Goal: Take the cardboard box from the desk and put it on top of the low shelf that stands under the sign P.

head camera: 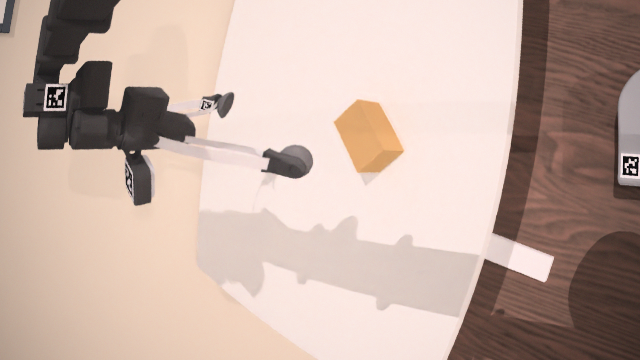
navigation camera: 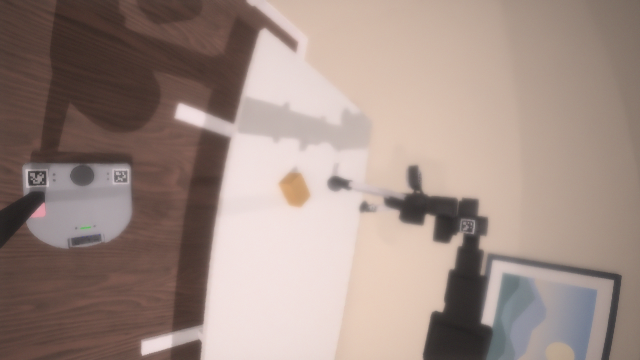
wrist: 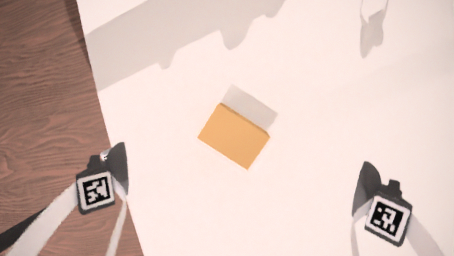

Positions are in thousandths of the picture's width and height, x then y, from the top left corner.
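Observation:
You've got the gripper showing at (head camera: 416, 360), (navigation camera: 540, 543) and (wrist: 528, 670). There's a cardboard box (head camera: 580, 396), (navigation camera: 459, 518), (wrist: 499, 514), and then a white desk (head camera: 526, 715), (navigation camera: 435, 765), (wrist: 732, 357). There's a framed picture (navigation camera: 823, 840) as well.

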